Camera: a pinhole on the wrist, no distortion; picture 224 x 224 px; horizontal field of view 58.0 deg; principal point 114.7 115.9 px. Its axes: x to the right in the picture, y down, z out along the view. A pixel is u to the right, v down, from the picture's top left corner.
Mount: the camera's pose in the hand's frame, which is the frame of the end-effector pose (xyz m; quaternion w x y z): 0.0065 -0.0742 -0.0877 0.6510 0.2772 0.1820 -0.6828
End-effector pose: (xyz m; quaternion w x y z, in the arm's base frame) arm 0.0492 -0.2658 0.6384 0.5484 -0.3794 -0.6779 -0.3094
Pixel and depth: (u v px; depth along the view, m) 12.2 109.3 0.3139
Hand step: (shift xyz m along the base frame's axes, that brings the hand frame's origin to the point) -0.2427 0.1314 -0.1003
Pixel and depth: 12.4 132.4 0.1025
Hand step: -0.0952 -0.0292 -0.0053
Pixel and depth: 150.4 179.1 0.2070
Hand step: -0.2348 -0.0661 0.0275
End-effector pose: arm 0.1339 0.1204 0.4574 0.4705 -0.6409 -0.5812 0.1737
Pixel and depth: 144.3 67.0 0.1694
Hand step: -0.1467 -0.0657 0.1247
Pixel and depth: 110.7 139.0 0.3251
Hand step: -0.2919 0.0353 0.1303
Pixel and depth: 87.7 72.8 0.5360
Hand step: -0.5211 -0.0604 0.0304
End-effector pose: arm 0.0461 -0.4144 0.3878 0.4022 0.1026 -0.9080 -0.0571
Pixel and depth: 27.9 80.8 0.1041
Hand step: 0.0172 -0.0916 -0.0503
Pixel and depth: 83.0 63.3 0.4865
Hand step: -0.0757 -0.2409 -0.4082
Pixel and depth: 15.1 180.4 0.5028
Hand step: -0.3862 -0.2054 -0.2879
